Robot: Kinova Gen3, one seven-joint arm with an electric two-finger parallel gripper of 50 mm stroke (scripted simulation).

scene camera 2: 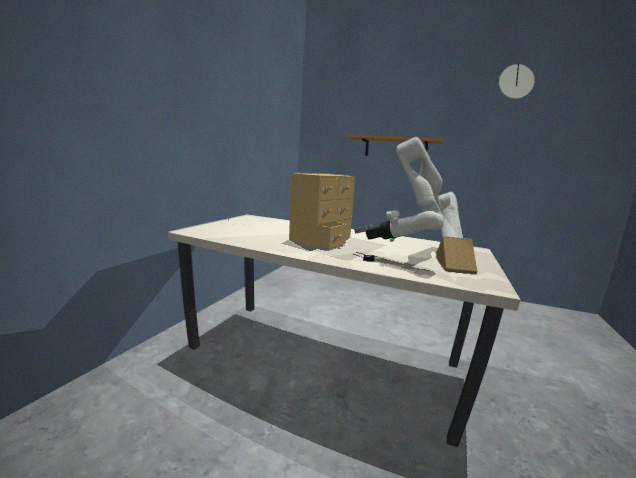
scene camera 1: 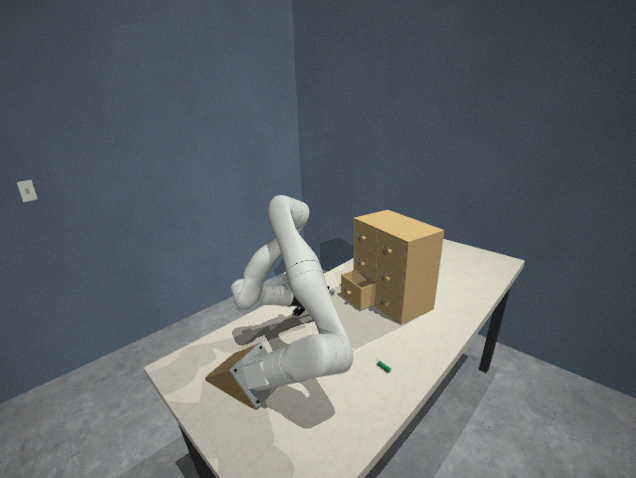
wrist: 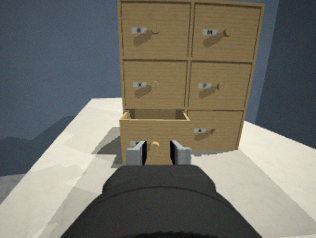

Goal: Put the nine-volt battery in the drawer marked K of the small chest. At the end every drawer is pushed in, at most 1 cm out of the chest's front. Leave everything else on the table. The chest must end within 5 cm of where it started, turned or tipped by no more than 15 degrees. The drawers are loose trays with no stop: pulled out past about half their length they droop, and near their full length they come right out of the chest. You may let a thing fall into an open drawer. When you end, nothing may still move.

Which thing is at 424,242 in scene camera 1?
A wooden chest.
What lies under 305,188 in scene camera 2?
A wooden chest.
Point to a drawer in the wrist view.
158,127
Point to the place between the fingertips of my gripper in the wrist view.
158,149
